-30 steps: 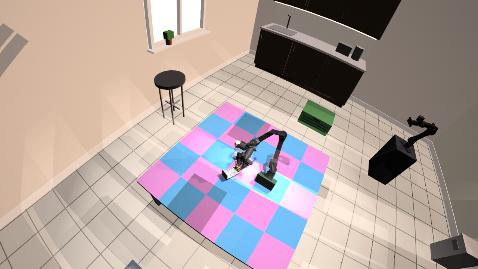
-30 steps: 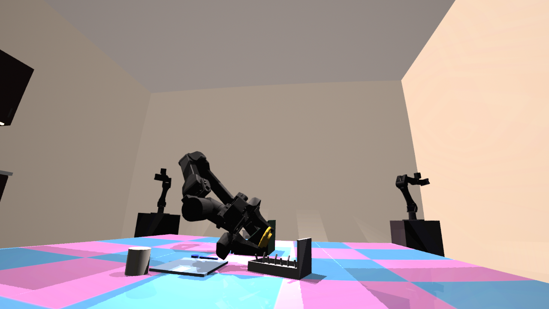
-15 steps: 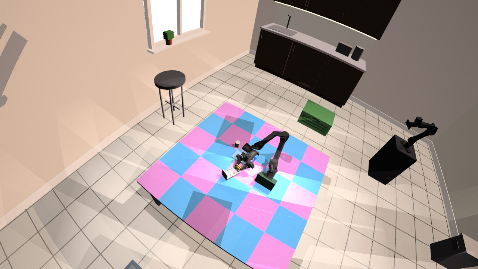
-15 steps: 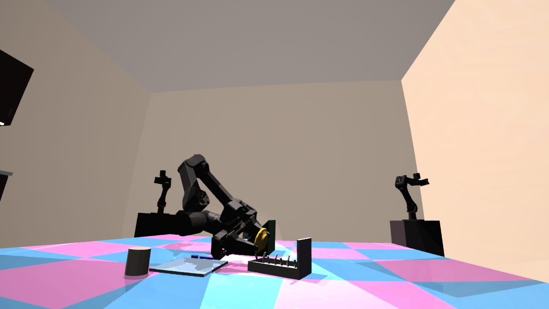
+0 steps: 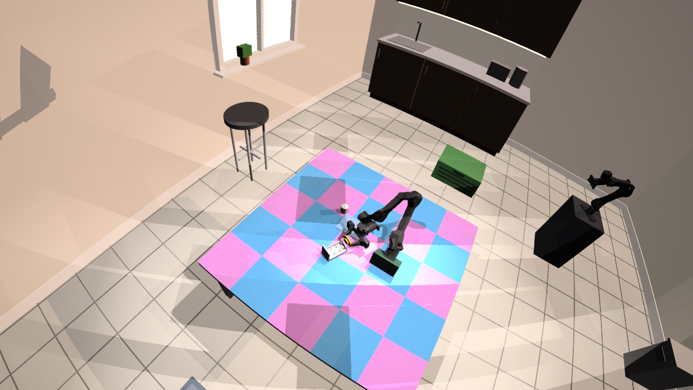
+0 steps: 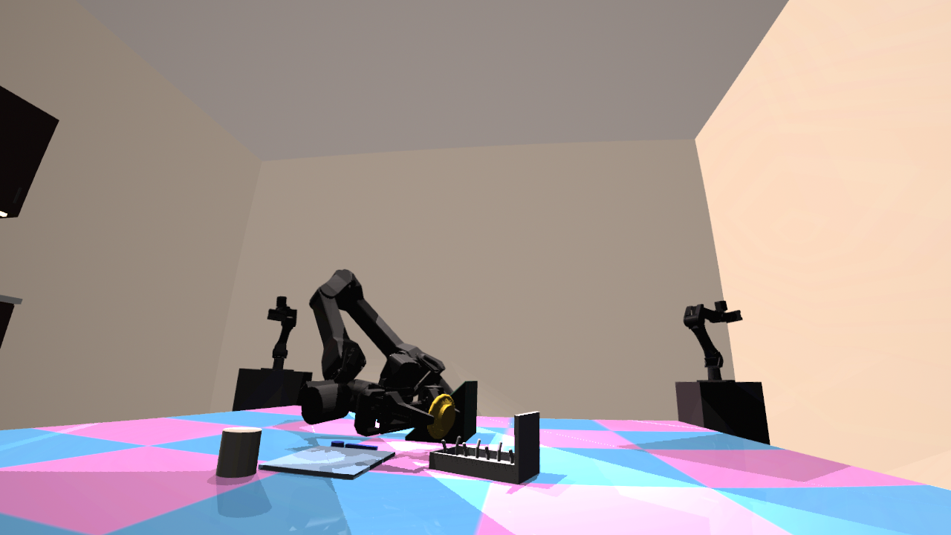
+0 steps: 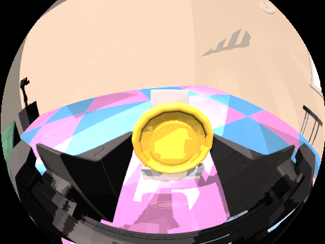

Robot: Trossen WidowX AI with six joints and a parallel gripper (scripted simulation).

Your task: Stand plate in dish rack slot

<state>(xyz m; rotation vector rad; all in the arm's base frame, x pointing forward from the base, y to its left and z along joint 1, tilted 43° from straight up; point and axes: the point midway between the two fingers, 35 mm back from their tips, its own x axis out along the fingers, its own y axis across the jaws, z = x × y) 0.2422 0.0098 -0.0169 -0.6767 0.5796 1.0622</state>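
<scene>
My gripper tip is now 6 cm to the right of the dish rack, 4 cm above it and 3 cm short of it. Also, from my gripper tip: yellow plate 1 cm to the right; then flat glassy board 15 cm to the right, 6 cm below, 4 cm ahead; then blue spoon 18 cm to the right, 6 cm below, 6 cm behind.
</scene>
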